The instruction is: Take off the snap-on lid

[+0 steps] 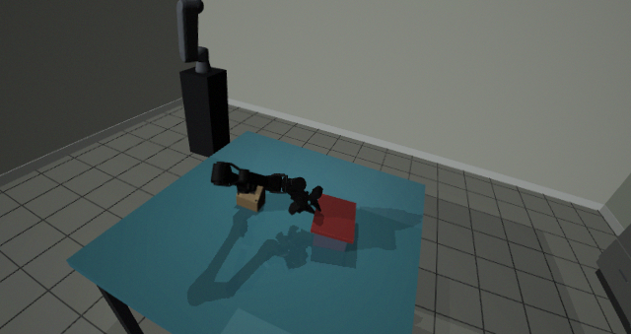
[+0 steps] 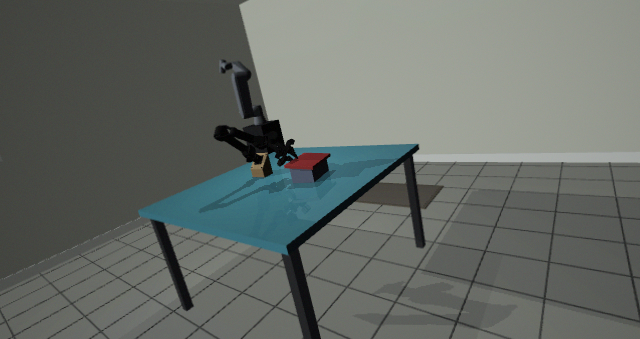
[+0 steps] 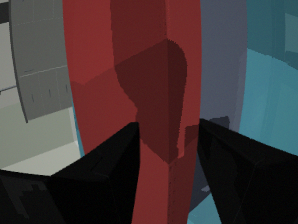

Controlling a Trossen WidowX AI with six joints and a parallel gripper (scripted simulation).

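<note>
My gripper tip is 8 cm short of the lid and 1 cm to the right of it. Round my gripper tip: storage box 7 cm ahead, 6 cm below, 1 cm to the left.
</note>
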